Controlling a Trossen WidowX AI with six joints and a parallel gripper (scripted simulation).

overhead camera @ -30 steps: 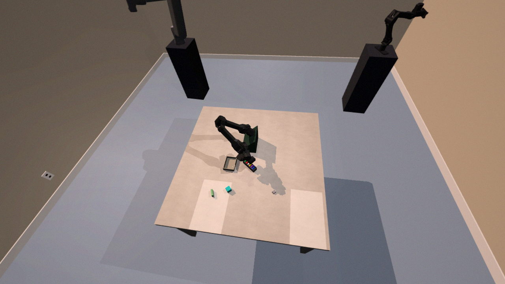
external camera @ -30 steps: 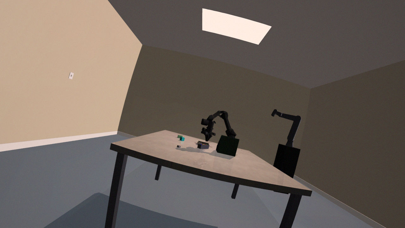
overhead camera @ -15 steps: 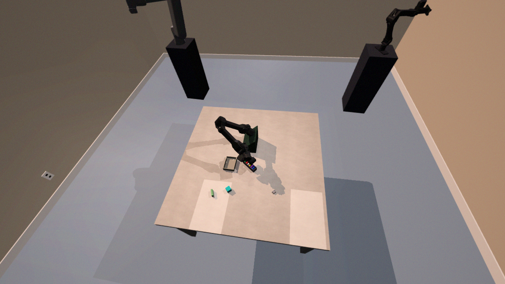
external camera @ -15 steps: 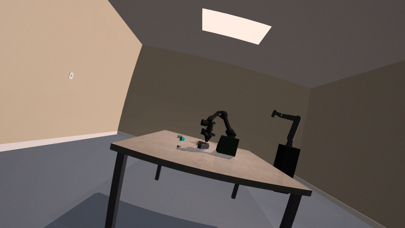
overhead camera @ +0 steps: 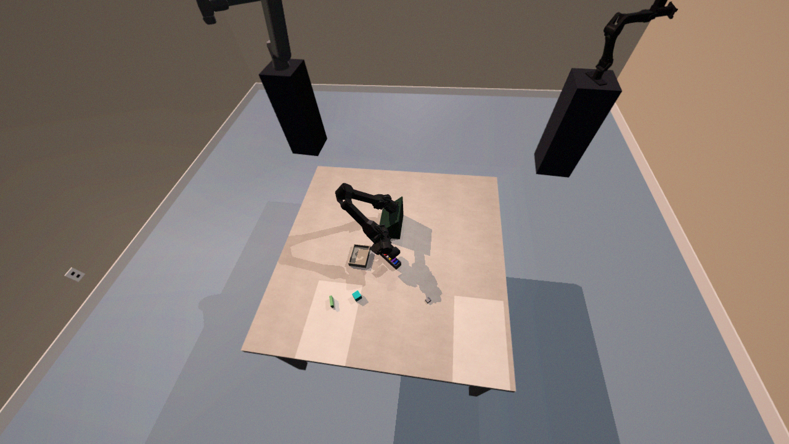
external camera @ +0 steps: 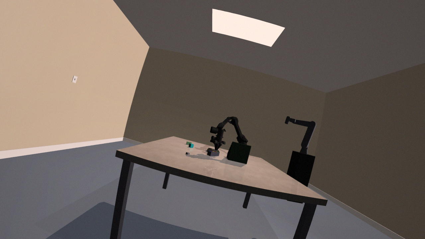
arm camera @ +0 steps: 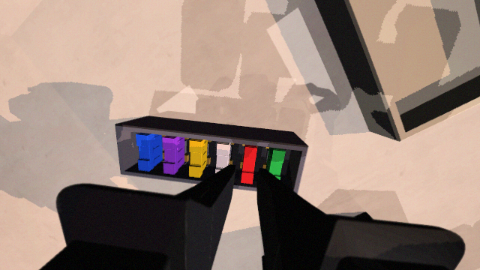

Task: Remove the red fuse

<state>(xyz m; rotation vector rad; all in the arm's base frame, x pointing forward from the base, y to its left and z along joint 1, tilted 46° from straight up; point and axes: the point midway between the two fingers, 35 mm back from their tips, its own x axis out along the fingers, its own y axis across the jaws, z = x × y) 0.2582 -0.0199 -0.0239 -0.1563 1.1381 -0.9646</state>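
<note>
The red fuse is 3 cm below my gripper tip. The rest, counted from my gripper tip: green fuse: 1 cm behind, 2 cm to the right, 3 cm below; yellow fuse: 2 cm ahead, 3 cm to the left, 3 cm below; white fuse: 1 cm ahead, 2 cm to the left, 3 cm below.
</note>
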